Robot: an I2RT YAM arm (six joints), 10 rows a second.
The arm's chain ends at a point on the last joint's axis. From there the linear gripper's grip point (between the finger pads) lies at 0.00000 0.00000 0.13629 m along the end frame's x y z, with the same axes.
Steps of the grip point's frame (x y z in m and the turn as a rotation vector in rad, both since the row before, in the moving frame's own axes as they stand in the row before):
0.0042, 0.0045, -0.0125, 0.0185, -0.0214, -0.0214
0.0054, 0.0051, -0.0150, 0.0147, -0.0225, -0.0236
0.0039, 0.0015, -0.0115, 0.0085, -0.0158, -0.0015
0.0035, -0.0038, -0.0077, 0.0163, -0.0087, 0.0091
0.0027, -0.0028, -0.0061, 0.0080, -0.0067, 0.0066
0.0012, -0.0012, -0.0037, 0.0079, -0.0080, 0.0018
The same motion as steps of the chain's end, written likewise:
0.0071, 0.0070, -0.0124, 0.0185, -0.0214, -0.0214
0.0085, 0.0071, -0.0150, 0.0147, -0.0225, -0.0236
0.0061, 0.0027, -0.0115, 0.0085, -0.0158, -0.0015
0.0047, -0.0016, -0.0077, 0.0163, -0.0087, 0.0091
0.0036, -0.0017, -0.0061, 0.0080, -0.0067, 0.0066
0.0023, -0.0001, -0.0037, 0.0079, -0.0080, 0.0018

